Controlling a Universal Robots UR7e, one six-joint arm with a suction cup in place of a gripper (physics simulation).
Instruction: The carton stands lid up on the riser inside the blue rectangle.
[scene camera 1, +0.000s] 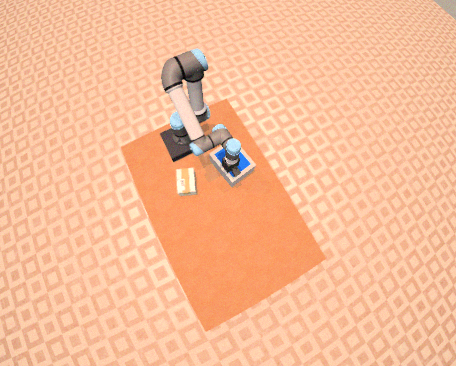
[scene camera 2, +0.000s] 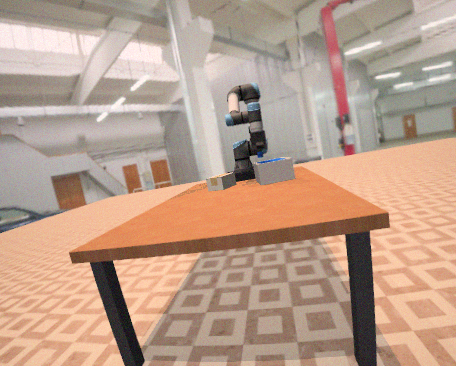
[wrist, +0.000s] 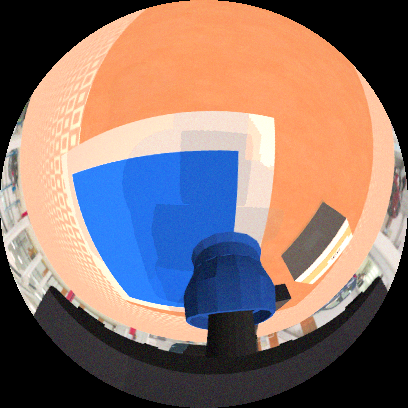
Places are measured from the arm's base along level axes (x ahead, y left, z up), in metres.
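Pixels of known places: hand at its tool point: (scene camera 2: 260, 157) (wrist: 226, 260); arm's base at its link origin: (scene camera 1: 183, 136) (scene camera 2: 244, 170).
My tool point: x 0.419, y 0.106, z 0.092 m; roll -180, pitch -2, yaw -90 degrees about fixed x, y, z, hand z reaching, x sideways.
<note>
For each thing: its top centre in the pictures, then the offset to it from my tool point. Level surfaces: height alone.
- carton at its top centre: (wrist: 329, 257) (scene camera 2: 220, 175) (scene camera 1: 185, 180) dz -0.070, dx -0.120, dy -0.267 m
- riser at its top centre: (wrist: 150, 266) (scene camera 2: 270, 160) (scene camera 1: 232, 159) dz -0.033, dx -0.052, dy +0.063 m
- blue rectangle at its top centre: (wrist: 150, 266) (scene camera 2: 270, 160) (scene camera 1: 232, 159) dz -0.033, dx -0.052, dy +0.063 m
- orange-brown table at its surface level: dz -0.153 m
The carton (scene camera 1: 186, 180) (scene camera 2: 220, 182) (wrist: 314, 236) is a small box with grey sides. It lies on the table beside the riser, with its white face, tan tape strip and printed label upward. The riser (scene camera 1: 245, 176) (scene camera 2: 275, 172) (wrist: 210, 126) is a grey block with a pale border around a blue rectangle (scene camera 1: 245, 160) (scene camera 2: 272, 160) (wrist: 102, 200) on its top. My gripper (scene camera 2: 260, 154) (wrist: 226, 242), a blue suction cup, hangs low over the riser's top, apart from the carton. It is open and holds nothing. Whether it touches the riser cannot be told.
The orange-brown table (scene camera 1: 240, 235) (scene camera 2: 225, 215) carries the arm's black base plate (scene camera 1: 173, 150), near the carton and riser. The arm reaches over the riser's edge. The table's long edge runs close by the riser's far side from the carton.
</note>
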